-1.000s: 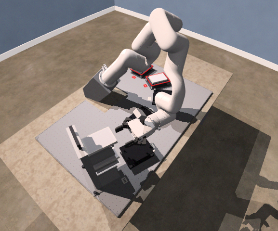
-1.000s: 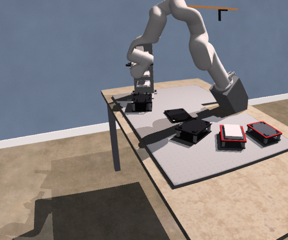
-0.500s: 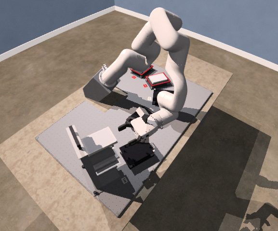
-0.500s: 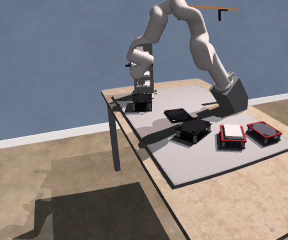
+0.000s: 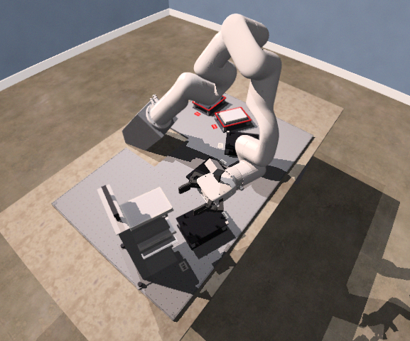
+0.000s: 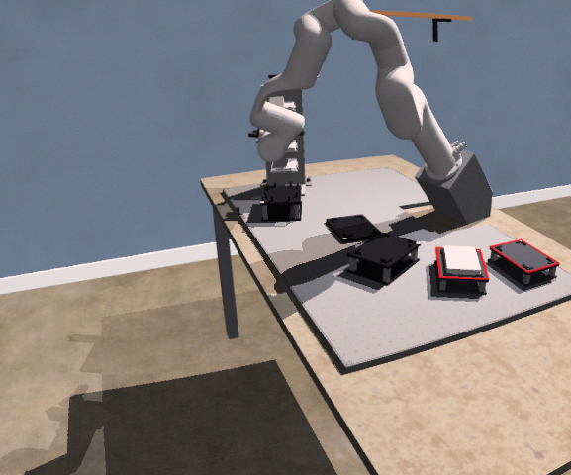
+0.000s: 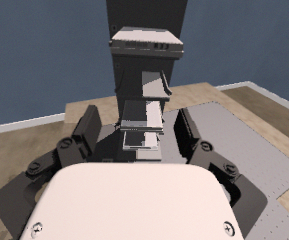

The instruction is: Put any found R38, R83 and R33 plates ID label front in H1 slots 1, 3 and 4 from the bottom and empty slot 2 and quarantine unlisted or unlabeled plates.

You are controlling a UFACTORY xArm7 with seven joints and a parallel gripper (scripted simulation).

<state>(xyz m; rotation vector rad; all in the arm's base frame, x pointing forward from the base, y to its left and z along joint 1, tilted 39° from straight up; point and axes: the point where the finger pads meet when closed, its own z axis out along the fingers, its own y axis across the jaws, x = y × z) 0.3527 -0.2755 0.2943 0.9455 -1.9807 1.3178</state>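
My hand is 20 mm past the pale plate, 130 mm to the left of it and 160 mm above it. From my hand the other things lie so: plate hotel H1: 30 mm behind, 210 mm to the right, 70 mm below; then H1 deck label: 80 mm ahead, 90 mm to the right, 260 mm below; then RG deck label: 10 mm ahead, 160 mm to the left, 260 mm below.
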